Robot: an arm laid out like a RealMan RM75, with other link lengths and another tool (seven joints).
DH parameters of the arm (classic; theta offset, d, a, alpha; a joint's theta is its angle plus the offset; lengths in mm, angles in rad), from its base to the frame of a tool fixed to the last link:
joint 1: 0 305.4 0 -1.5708
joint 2: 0 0 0 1.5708
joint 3: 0 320 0 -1.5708
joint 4: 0 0 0 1.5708
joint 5: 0 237.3 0 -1.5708
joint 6: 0 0 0 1.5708
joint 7: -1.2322 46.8 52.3 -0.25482
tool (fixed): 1.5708 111.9 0 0
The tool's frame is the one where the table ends.
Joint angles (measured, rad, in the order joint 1, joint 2, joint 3, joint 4, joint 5, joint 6, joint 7), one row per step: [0.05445 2.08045 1.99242 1.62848 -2.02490 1.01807 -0.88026]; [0.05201 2.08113 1.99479 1.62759 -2.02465 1.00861 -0.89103]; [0.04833 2.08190 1.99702 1.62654 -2.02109 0.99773 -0.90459]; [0.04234 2.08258 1.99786 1.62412 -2.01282 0.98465 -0.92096]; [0.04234 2.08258 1.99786 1.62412 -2.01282 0.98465 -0.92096]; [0.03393 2.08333 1.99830 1.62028 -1.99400 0.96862 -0.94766]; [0.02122 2.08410 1.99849 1.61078 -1.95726 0.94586 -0.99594]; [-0.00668 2.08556 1.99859 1.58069 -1.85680 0.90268 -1.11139]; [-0.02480 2.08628 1.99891 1.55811 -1.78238 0.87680 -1.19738]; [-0.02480 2.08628 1.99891 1.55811 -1.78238 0.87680 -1.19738]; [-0.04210 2.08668 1.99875 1.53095 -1.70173 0.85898 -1.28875]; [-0.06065 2.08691 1.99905 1.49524 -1.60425 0.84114 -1.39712]
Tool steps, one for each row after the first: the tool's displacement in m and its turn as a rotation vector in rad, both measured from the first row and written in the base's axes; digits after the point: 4 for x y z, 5 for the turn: [0.0016 0.0001 0.0020 0.01078 -0.00819 0.00134]; [0.0032 0.0001 0.0041 0.02301 -0.01573 0.00399]; [0.0052 -0.0005 0.0057 0.03605 -0.02124 0.00689]; [0.0052 -0.0005 0.0057 0.03605 -0.02124 0.00689]; [0.0072 -0.0011 0.0075 0.05219 -0.02553 0.01540]; [0.0103 -0.0021 0.0094 0.07482 -0.03038 0.03166]; [0.0178 -0.0051 0.0118 0.12189 -0.02925 0.06586]; [0.0231 -0.0075 0.0137 0.15585 -0.03050 0.08866]; [0.0231 -0.0075 0.0137 0.15585 -0.03050 0.08866]; [0.0289 -0.0105 0.0145 0.18589 -0.02969 0.11087]; [0.0366 -0.0145 0.0155 0.22383 -0.02803 0.13146]
